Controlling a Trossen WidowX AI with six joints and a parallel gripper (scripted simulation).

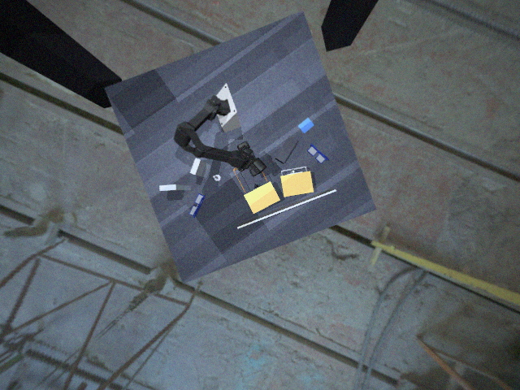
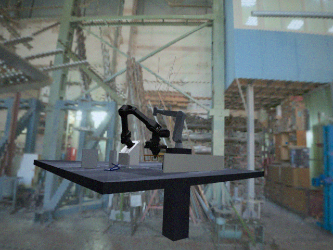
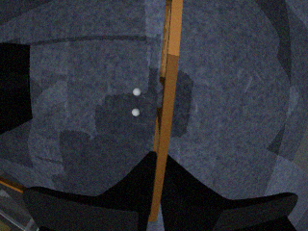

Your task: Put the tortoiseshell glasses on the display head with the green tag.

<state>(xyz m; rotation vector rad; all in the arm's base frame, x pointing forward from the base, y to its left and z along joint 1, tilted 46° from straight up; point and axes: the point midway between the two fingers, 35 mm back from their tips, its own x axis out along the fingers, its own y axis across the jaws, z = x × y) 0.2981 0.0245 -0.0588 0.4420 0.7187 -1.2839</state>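
My gripper tip is now 19 cm short of the orange-yellow display head, 1 cm to the right of it and 1 cm above it. Round my gripper tip: long white bar 32 cm ahead, 14 cm to the left, 1 cm below; then blue square 15 cm behind, 39 cm to the left, 6 cm below; then paler yellow head 17 cm ahead, 23 cm to the left, 1 cm below.
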